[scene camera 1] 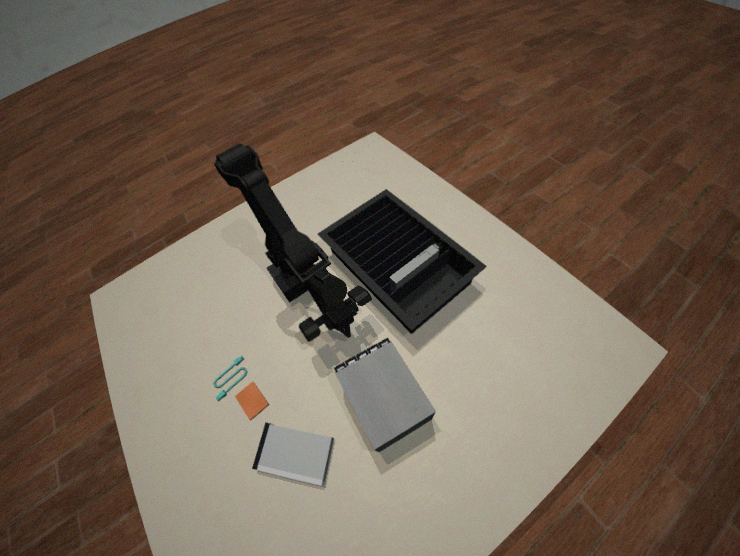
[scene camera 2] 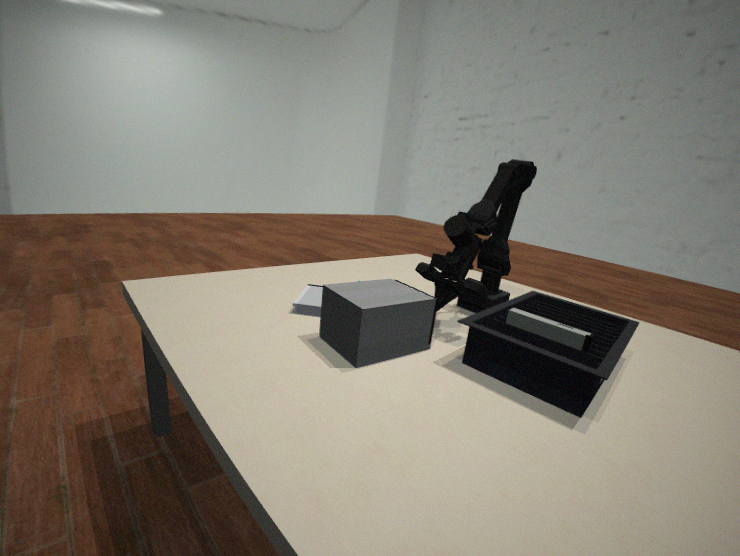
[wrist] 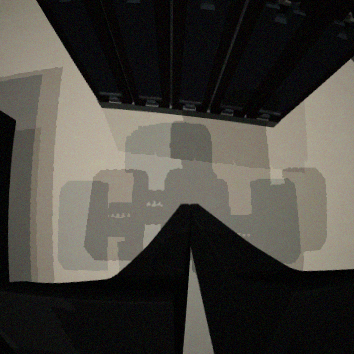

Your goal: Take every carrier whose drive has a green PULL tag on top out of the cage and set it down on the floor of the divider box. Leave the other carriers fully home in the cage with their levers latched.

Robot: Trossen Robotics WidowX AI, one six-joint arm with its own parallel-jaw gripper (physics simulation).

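Note:
The grey cage stands on the table; its front faces the arm. The dark fronts of several carriers show in the wrist view, in shadow; no green tag can be made out, and I cannot tell how their levers stand. My gripper is shut and empty, low in front of the cage's front face and apart from it. The black divider box stands beside the cage. One light grey carrier stands on edge in it, next to the wider open compartment.
A flat silver drive-like unit lies on the table on the cage's other side. An orange square and a teal cable lie near it. The box's raised rim is close to the arm.

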